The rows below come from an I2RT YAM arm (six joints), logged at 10 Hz.
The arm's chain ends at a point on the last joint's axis. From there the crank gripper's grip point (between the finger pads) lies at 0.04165 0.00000 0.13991 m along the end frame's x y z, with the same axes.
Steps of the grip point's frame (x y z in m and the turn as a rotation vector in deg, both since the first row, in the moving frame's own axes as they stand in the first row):
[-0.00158, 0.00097, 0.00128, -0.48, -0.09, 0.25]
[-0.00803, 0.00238, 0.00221, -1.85, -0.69, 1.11]
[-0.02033, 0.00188, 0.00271, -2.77, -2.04, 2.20]
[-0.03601, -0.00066, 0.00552, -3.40, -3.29, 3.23]
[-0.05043, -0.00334, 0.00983, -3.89, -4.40, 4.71]
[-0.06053, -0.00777, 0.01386, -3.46, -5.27, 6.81]
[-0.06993, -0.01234, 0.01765, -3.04, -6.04, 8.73]
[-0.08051, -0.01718, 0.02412, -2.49, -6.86, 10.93]
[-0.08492, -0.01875, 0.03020, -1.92, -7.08, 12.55]
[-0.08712, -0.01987, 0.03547, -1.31, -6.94, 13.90]
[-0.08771, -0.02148, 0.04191, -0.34, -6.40, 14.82]
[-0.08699, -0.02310, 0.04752, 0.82, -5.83, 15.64]
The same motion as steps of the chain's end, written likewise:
[-0.00136, -0.00038, 0.00122, -0.48, -0.09, 0.25]
[-0.00629, -0.00293, 0.00180, -1.85, -0.69, 1.11]
[-0.01517, -0.00642, 0.00152, -2.77, -2.04, 2.20]
[-0.02762, -0.01114, 0.00368, -3.40, -3.29, 3.23]
[-0.03906, -0.01589, 0.00749, -3.89, -4.40, 4.71]
[-0.04675, -0.02046, 0.01104, -3.46, -5.27, 6.81]
[-0.05400, -0.02502, 0.01443, -3.04, -6.04, 8.73]
[-0.06228, -0.02960, 0.02048, -2.49, -6.86, 10.93]
[-0.06600, -0.03062, 0.02640, -1.92, -7.08, 12.55]
[-0.06847, -0.03102, 0.03166, -1.31, -6.94, 13.90]
[-0.07054, -0.03094, 0.03822, -0.34, -6.40, 14.82]
[-0.07147, -0.03038, 0.04399, 0.82, -5.83, 15.64]

